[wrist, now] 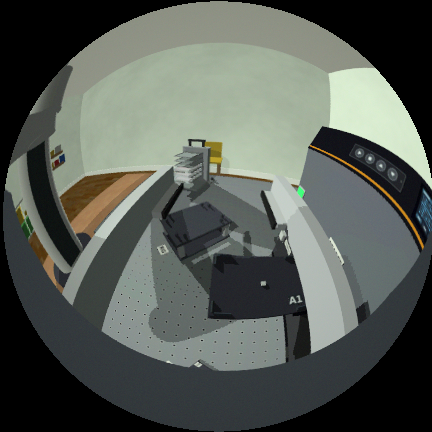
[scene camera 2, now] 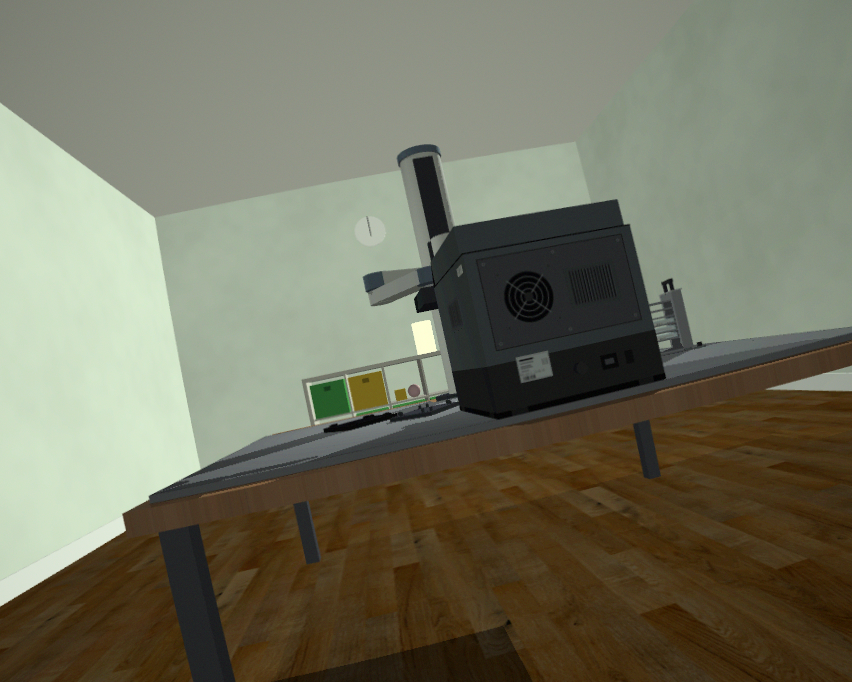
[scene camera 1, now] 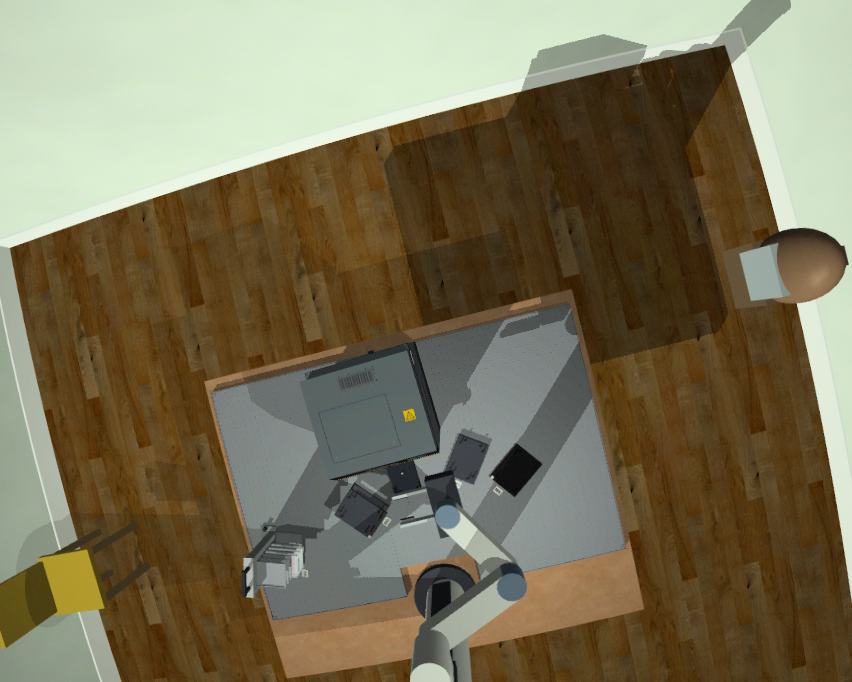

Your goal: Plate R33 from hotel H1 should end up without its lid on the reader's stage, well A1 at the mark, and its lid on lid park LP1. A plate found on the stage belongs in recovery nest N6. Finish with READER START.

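Frame: origin at the arm's base, x ahead, y left, z up, level; centimetres.
Seen in the pictures: gripper, fingertip midpoint: (wrist: 222,178) (scene camera 1: 396,511); arm's base at its link origin: (wrist: 72,259) (scene camera 1: 445,593).
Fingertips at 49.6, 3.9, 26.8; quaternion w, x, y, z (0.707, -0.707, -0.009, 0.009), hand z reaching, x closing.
Observation:
Pixels of each thing's top centre, then the offset from my fingertips to it, as dx, dy, dz. "pt": a spot on its surface instead.
- dark regrip nest at its top centre: (wrist: 193,215) (scene camera 1: 359,515) -7.3, +18.6, -18.5
- stage at its top centre: (wrist: 274,281) (scene camera 1: 400,469) +8.3, -2.0, -12.4
- hotel at a spot on its surface: (scene camera 1: 275,565) pt -15.2, +50.2, -9.7
- Lid park LP1 at its top centre: (scene camera 2: 424,405) (scene camera 1: 466,460) +2.2, -24.7, -23.5
- black nest at its top centre: (scene camera 2: 359,418) (scene camera 1: 516,471) -6.2, -41.8, -23.7
- large grey reader at its top centre: (scene camera 2: 514,233) (scene camera 1: 367,417) +32.5, -0.9, +9.3
- button panel at a spot on its surface: (wrist: 379,166) pt +16.7, -1.6, +6.3
My gripper (scene camera 1: 412,508) (wrist: 222,178) is shut to its narrow setting, its two long fingers still apart with nothing between them. It hangs above the bench between the dark regrip nest (scene camera 1: 360,509) (wrist: 196,224) and the reader's stage. The stage (scene camera 1: 403,477) (wrist: 235,295) is dark, marked A1, and bears no plate. The hotel (scene camera 1: 275,565) (wrist: 190,170) holds several stacked plates; plate R33 cannot be told apart. Lid park LP1 (scene camera 1: 468,455) is a dark pad with no lid visible on it. A black nest (scene camera 1: 516,469) lies right of it, its label unreadable.
The large grey reader (scene camera 1: 369,419) (scene camera 2: 554,305) (wrist: 345,200) stands behind the stage, with a button panel (wrist: 379,166) on its front. The arm's column (scene camera 2: 426,192) stands at the table's opposite edge. A yellow chair (scene camera 1: 71,579) (wrist: 213,149) stands beyond the hotel.

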